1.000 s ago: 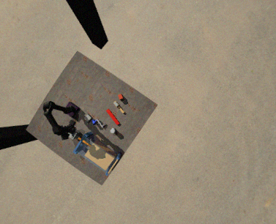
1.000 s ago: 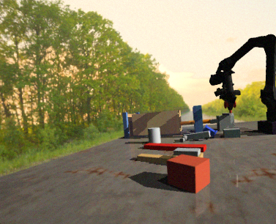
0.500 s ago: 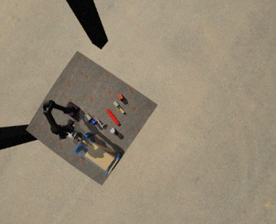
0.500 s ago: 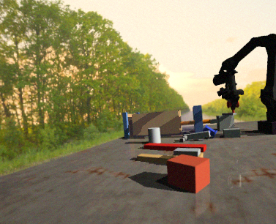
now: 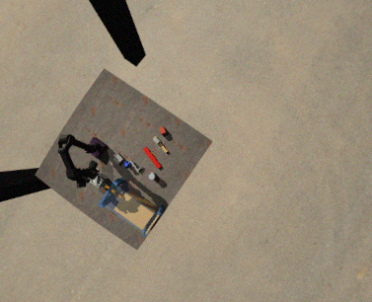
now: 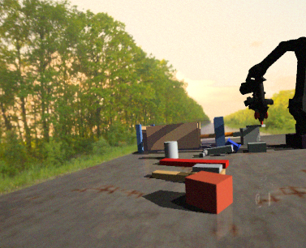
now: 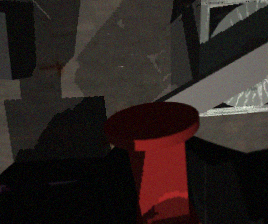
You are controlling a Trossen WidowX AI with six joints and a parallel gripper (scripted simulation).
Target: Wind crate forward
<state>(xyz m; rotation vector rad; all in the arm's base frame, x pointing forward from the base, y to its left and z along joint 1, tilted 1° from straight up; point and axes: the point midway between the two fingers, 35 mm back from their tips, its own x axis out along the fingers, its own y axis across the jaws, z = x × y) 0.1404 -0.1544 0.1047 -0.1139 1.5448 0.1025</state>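
My gripper tip is 3 cm to the left of the winch handle with red grip, 2 cm short of it and 1 cm above it. Also, from my gripper tip: dark block: 18 cm to the left, 10 cm below, 7 cm ahead; red knob: 2 cm above; winch: 10 cm to the right, 9 cm below, 3 cm ahead.
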